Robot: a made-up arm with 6 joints. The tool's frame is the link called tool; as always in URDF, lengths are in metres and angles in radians. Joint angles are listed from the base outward.
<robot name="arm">
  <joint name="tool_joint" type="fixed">
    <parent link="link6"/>
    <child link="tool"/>
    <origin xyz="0 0 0" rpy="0 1.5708 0"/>
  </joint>
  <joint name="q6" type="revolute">
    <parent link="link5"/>
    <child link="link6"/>
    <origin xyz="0 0 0.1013" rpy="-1.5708 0 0"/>
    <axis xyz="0 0 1"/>
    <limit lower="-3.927" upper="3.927"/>
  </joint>
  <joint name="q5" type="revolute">
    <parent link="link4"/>
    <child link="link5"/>
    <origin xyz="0 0 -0.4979" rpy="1.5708 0 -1.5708"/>
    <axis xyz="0 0 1"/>
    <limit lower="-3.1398" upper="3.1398"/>
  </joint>
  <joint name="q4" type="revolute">
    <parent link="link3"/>
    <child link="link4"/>
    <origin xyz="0 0 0" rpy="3.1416 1.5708 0"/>
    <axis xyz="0 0 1"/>
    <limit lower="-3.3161" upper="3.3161"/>
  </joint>
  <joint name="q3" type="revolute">
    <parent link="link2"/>
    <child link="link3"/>
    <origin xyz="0 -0.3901 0" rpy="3.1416 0 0"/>
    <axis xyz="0 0 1"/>
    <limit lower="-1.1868" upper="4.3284"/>
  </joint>
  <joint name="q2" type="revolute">
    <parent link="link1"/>
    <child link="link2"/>
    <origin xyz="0 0 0" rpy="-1.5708 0 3.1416"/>
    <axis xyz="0 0 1"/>
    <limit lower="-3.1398" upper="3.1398"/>
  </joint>
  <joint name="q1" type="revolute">
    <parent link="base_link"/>
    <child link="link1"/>
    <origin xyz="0 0 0.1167" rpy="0 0 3.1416"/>
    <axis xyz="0 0 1"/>
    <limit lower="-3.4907" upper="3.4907"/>
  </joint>
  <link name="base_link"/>
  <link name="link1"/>
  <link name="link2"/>
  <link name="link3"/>
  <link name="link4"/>
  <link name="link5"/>
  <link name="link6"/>
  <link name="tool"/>
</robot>
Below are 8 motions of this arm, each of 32 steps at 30 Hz.
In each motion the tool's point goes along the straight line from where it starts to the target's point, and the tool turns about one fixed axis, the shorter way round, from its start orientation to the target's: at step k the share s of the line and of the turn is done. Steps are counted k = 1, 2, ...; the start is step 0. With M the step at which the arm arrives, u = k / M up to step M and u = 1 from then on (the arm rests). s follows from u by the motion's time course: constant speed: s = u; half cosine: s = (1 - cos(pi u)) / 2; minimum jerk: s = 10 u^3 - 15 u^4 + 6 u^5.
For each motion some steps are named. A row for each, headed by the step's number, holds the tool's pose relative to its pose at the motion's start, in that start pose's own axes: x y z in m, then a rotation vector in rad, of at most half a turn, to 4 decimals.
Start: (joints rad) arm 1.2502 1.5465 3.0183 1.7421 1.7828 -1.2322
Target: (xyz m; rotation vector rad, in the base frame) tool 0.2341 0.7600 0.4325 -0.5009 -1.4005 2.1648
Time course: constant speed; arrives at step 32
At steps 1, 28, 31, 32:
1: 0.0035 0.0087 -0.0123 0.0209 0.0048 -0.0067
28: 0.0971 0.2448 -0.3458 0.5851 0.1340 -0.1871
31: 0.1075 0.2711 -0.3828 0.6477 0.1484 -0.2072
32: 0.1110 0.2798 -0.3952 0.6686 0.1532 -0.2138

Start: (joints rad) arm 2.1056 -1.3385 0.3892 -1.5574 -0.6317 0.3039
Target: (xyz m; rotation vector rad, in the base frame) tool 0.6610 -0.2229 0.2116 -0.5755 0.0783 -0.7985
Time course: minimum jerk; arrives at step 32
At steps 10, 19, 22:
10: -0.1168 0.0366 0.0287 0.1553 -0.0452 0.2755
19: -0.4358 0.1365 0.1072 0.5795 -0.1688 1.0282
22: -0.5320 0.1666 0.1309 0.7075 -0.2060 1.2552

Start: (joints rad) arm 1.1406 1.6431 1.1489 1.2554 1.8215 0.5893
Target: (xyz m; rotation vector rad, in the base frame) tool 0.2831 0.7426 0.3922 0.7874 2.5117 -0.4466
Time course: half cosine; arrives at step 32
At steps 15, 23, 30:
15: 0.1160 -0.1771 0.0062 -0.5005 -0.2366 0.3931
23: 0.2102 -0.3209 0.0113 -0.9069 -0.4287 0.7122
30: 0.2547 -0.3889 0.0137 -1.0991 -0.5195 0.8632

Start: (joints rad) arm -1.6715 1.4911 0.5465 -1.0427 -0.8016 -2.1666
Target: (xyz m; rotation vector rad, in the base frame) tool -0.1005 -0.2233 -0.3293 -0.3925 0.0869 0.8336
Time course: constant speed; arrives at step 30
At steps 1, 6, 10, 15, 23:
1: -0.0014 -0.0013 0.0125 0.0278 -0.0375 -0.0039
6: -0.0085 -0.0076 0.0750 0.1670 -0.2247 -0.0232
10: -0.0141 -0.0127 0.1249 0.2784 -0.3745 -0.0387
15: -0.0211 -0.0190 0.1874 0.4176 -0.5618 -0.0580
23: -0.0324 -0.0292 0.2873 0.6403 -0.8614 -0.0889

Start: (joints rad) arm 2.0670 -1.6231 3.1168 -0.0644 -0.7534 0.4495
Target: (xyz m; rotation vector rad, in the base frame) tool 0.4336 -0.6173 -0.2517 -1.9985 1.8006 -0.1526
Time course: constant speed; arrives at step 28
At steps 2, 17, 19, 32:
2: 0.0094 0.0110 -0.0244 0.0696 0.0465 0.0193
17: 0.0799 0.0934 -0.2071 0.5920 0.3953 0.1641
19: 0.0893 0.1044 -0.2314 0.6616 0.4419 0.1834
32: 0.1315 0.1538 -0.3410 0.9751 0.6512 0.2703

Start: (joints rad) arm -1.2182 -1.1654 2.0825 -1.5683 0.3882 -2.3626
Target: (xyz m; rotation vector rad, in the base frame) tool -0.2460 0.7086 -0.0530 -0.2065 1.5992 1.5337
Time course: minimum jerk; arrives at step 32
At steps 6, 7, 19, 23, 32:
6: -0.0036 -0.0127 -0.0136 0.0210 0.0221 -0.0238
7: -0.0054 -0.0191 -0.0205 0.0316 0.0333 -0.0358
19: -0.0495 -0.1748 -0.1877 0.2892 0.3049 -0.3279
23: -0.0635 -0.2241 -0.2405 0.3706 0.3907 -0.4202
32: -0.0738 -0.2603 -0.2794 0.4305 0.4539 -0.4881

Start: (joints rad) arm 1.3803 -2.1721 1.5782 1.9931 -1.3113 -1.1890
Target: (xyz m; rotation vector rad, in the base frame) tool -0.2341 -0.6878 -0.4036 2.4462 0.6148 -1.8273
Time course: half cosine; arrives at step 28
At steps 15, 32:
15: -0.0448 0.0201 -0.0182 -0.2364 -0.4644 -0.2402
32: -0.0806 0.0361 -0.0327 -0.4251 -0.8352 -0.4320

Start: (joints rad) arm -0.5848 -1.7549 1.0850 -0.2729 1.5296 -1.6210
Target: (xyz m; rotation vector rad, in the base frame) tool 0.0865 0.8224 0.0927 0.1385 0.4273 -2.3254
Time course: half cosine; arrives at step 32
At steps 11, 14, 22, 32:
11: -0.0691 0.1148 -0.2162 0.0313 -0.2671 -0.0087
14: -0.1053 0.1749 -0.3293 0.0477 -0.4067 -0.0133
22: -0.2034 0.3380 -0.6363 0.0922 -0.7859 -0.0257
32: -0.2616 0.4345 -0.8181 0.1186 -1.0104 -0.0330

